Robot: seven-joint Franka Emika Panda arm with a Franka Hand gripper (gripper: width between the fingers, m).
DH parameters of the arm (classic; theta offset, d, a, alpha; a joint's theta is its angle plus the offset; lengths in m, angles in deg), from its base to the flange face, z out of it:
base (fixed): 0 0 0 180
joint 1: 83.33 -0.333 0 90
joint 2: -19.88 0 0 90
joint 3: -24.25 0.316 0.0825 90
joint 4: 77.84 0 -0.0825 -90
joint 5: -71.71 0.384 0 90
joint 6: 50.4 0 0.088 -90
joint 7: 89.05 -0.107 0 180
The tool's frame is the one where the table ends.
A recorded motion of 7 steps. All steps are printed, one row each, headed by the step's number.
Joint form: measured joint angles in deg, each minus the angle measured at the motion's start. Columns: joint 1, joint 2, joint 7, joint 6, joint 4, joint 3, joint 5.
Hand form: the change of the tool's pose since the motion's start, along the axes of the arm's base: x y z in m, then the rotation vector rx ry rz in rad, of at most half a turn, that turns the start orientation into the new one. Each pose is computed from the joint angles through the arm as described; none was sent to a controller.
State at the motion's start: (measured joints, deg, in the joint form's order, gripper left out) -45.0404 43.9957 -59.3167 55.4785 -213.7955 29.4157 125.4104
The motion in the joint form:
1: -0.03 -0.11 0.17 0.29 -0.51 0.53 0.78
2: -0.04 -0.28 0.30 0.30 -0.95 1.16 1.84
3: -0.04 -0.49 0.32 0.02 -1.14 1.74 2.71
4: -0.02 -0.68 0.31 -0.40 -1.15 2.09 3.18
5: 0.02 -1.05 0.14 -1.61 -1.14 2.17 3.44
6: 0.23 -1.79 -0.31 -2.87 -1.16 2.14 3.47
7: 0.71 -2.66 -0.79 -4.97 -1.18 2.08 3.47
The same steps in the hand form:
1: 0.0000 0.0055 -0.0006 0.0058 -0.0015 -0.0037
2: 0.0011 0.0117 -0.0001 0.0168 -0.0050 -0.0097
3: 0.0033 0.0169 0.0018 0.0288 -0.0097 -0.0130
4: 0.0053 0.0199 0.0040 0.0383 -0.0143 -0.0133
5: 0.0063 0.0220 0.0080 0.0564 -0.0168 -0.0116
6: 0.0069 0.0216 0.0144 0.0701 -0.0184 -0.0121
7: 0.0066 0.0207 0.0225 0.0958 -0.0206 -0.0125

